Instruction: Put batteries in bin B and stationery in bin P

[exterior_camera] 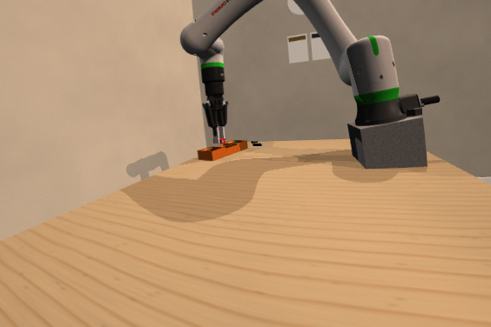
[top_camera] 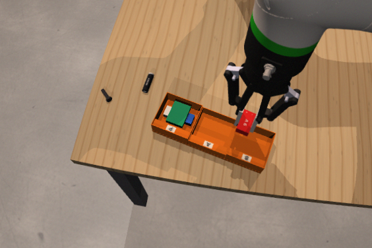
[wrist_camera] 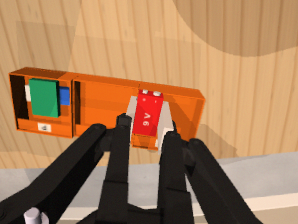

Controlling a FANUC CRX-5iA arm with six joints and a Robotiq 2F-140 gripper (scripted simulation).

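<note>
My hand is 110 mm past the black cylindrical battery, 220 mm to the left of it and 90 mm above it. From my hand the other things lie so: orange bin row: 10 mm ahead, 60 mm to the right, 80 mm below; red battery pack: 10 mm behind, 30 mm below; green pad: 30 mm behind, 140 mm to the right, 70 mm below.
</note>
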